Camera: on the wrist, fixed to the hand. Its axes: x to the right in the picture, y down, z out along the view.
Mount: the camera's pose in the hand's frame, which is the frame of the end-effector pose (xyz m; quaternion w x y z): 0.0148 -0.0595 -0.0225 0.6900 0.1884 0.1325 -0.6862
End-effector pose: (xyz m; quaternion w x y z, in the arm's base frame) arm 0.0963 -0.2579 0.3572 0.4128 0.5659 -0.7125 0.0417
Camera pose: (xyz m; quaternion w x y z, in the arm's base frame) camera 0.1582 -0.2787 0.3571 0.3012 0.9516 -0.0408 -0.0453
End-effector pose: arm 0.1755 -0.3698 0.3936 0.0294 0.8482 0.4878 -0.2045
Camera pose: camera 0.1392 -0.3210 0.4175 0.3445 -0.2832 -0.8839 0.1408
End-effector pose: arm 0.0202 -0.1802 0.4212 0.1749 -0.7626 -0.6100 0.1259
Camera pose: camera -0.0201 -0.1567 0.4669 0.4315 -0.0913 -0.8972 -0.0193
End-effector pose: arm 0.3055 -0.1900 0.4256 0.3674 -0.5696 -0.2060 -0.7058
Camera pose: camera 0.2448 -0.1718 0.4414 0.0962 0.0889 0.6173 0.7758
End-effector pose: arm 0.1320 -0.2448 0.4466 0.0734 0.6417 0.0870 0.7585
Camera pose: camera 0.1073 -0.1844 0.4437 0.4387 0.2964 0.6530 0.5416
